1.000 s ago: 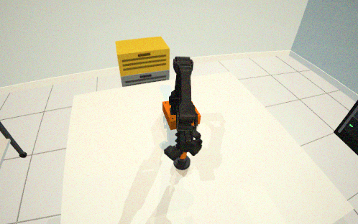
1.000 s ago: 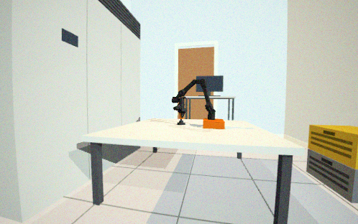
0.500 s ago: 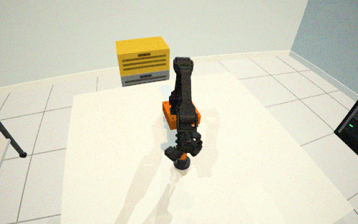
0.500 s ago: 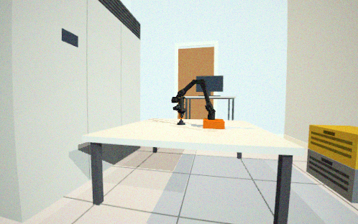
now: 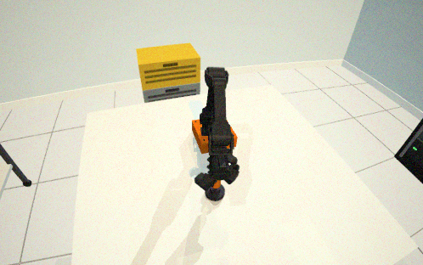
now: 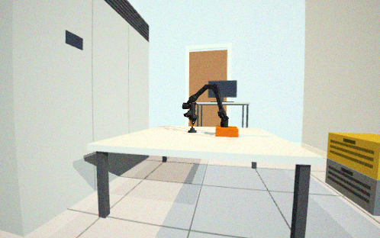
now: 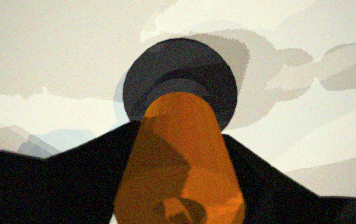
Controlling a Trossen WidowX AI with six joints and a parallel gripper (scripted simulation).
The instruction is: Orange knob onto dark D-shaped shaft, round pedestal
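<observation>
Now: gripper tip 2 cm below the orange knob. Also, from my gripper tip: round pedestal: 4 cm below.
</observation>
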